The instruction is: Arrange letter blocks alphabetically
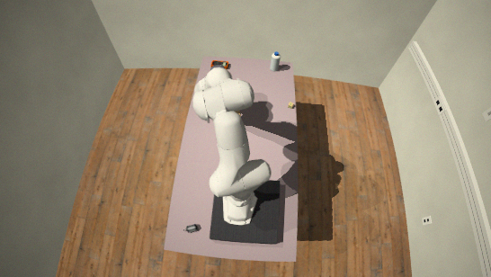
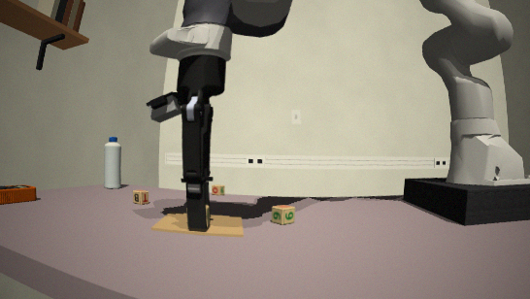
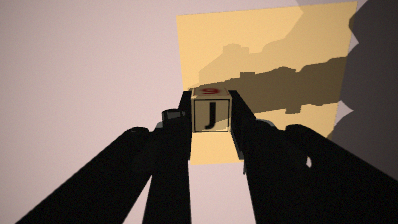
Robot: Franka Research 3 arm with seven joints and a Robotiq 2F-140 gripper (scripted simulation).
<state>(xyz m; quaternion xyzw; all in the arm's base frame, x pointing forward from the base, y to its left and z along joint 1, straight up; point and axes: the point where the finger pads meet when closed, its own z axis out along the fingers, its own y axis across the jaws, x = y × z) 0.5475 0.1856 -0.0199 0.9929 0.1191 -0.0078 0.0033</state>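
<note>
The tan mat lies 2 cm ahead of my hand, 4 cm to the right of it and 4 cm below it. The rest, counted from my hand: small dark object (76 cm behind, 6 cm to the left, 3 cm below); then white bottle (48 cm ahead, 32 cm to the right, 4 cm above); then block (22 cm ahead, 15 cm to the right, 3 cm below).
</note>
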